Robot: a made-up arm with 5 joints.
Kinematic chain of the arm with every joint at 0, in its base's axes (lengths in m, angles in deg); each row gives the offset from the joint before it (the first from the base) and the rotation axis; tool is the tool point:
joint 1: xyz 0 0 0.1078 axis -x
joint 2: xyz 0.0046 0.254 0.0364 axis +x
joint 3: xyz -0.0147 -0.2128 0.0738 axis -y
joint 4: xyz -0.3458 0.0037 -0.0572 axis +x
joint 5: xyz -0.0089 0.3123 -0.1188 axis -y
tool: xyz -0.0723 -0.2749 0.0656
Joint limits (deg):
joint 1: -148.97..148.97
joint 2: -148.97..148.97
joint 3: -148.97..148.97
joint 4: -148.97..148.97
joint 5: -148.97..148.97
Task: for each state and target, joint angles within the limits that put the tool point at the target. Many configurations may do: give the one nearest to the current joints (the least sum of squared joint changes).
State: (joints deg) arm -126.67 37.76 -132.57 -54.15 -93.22
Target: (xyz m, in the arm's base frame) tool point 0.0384 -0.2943 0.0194
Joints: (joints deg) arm -87.05 24.19 -122.21 -46.99 -95.42
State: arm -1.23 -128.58 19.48 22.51 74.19
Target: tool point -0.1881 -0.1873 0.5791
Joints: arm -45.28 -147.06 40.49 -6.01 77.24
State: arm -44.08 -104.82 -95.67 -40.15 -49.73
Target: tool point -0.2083 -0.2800 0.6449
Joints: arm -79.83 -63.49 -71.71 -41.70 -65.46
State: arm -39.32 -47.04 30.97 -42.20 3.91
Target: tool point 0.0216 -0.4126 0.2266
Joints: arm -68.38 -107.76 75.68 -57.51 37.29
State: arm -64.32 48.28 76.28 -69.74 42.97
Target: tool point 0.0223 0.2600 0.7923
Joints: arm -86.27 99.71 76.68 -69.35 52.20
